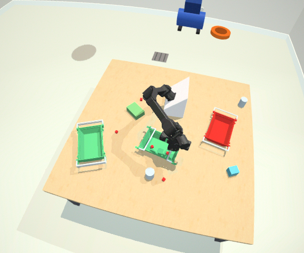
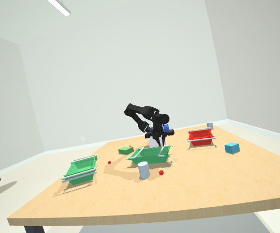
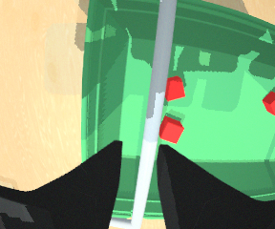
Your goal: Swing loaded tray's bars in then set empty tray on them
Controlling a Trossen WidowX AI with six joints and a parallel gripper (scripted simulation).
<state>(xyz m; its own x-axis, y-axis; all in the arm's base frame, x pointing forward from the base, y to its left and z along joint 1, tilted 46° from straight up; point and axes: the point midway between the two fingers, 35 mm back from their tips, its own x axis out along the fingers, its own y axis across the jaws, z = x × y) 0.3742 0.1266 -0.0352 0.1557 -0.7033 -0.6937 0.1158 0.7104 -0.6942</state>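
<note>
My gripper tip is now 280 mm to the right of the red tray, 270 mm past it and 40 mm above it. Round my gripper tip: cyan cube (410 mm to the left, 60 mm below, 10 mm ahead); flat green block (350 mm to the right, 240 mm behind, 70 mm below).
</note>
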